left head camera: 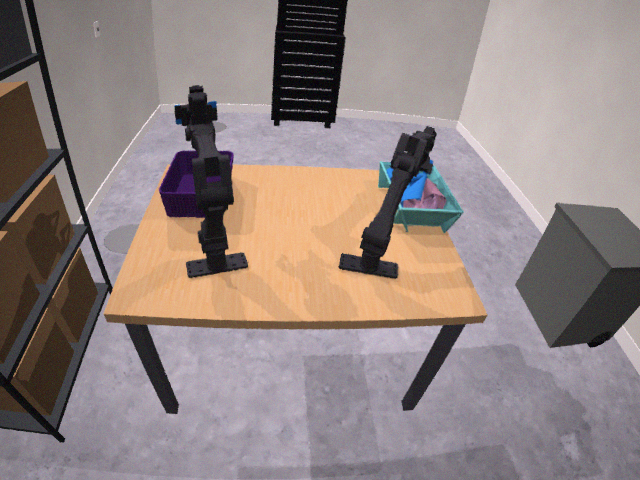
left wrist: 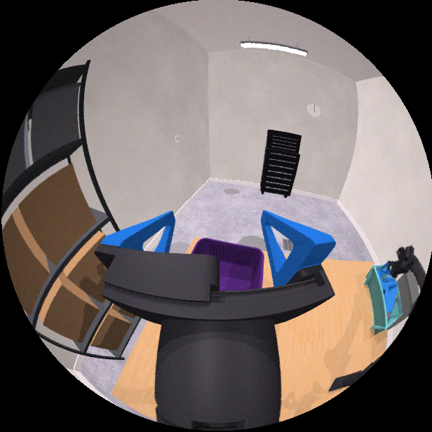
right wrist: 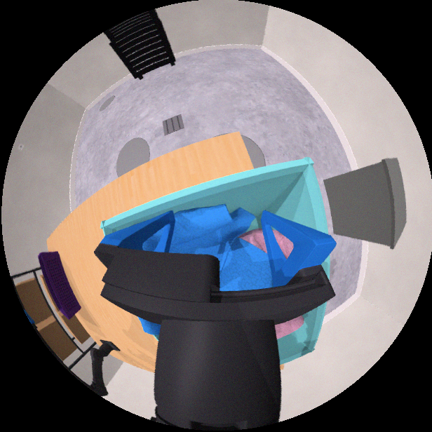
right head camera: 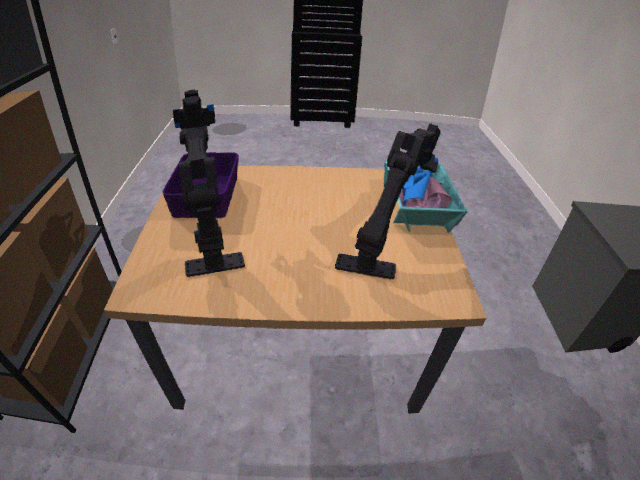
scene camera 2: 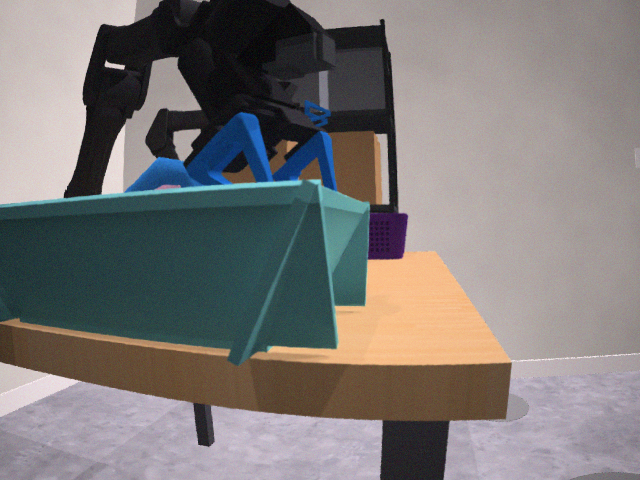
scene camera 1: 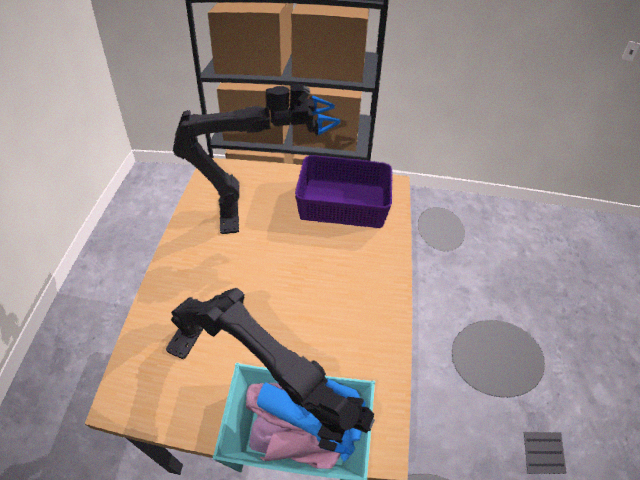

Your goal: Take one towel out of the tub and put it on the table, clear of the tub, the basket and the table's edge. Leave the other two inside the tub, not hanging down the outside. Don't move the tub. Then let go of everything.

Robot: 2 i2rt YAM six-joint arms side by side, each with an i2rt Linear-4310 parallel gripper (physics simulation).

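The teal tub (left head camera: 431, 219) (right head camera: 433, 217) (scene camera 1: 226, 431) (scene camera 2: 155, 268) (right wrist: 295, 182) stands at the table's right end in the head camera views. A blue towel (left head camera: 415, 192) (right head camera: 416, 187) (scene camera 1: 284, 405) (right wrist: 200, 225) lies on top in it. Pink cloth (left head camera: 431, 196) (right head camera: 436, 195) (scene camera 1: 299, 449) (right wrist: 257, 237) lies under and beside it; whether it is one towel or two I cannot tell. My right gripper (right wrist: 217, 215) is open, its fingertips down at the tub's rim level, over the blue towel. My left gripper (left wrist: 217, 215) (scene camera 1: 337, 113) is open, high above the purple basket.
The purple basket (left head camera: 180, 204) (right head camera: 196, 209) (scene camera 1: 341, 212) (left wrist: 257, 250) stands at the opposite end of the wooden table (left head camera: 299, 232) (right head camera: 299, 222) (scene camera 1: 320, 289). Both arm bases sit nearer the front edge. A shelf rack (scene camera 1: 289, 80) with boxes stands beyond the basket's end, and a grey bin (left head camera: 568, 268) beyond the tub's end.
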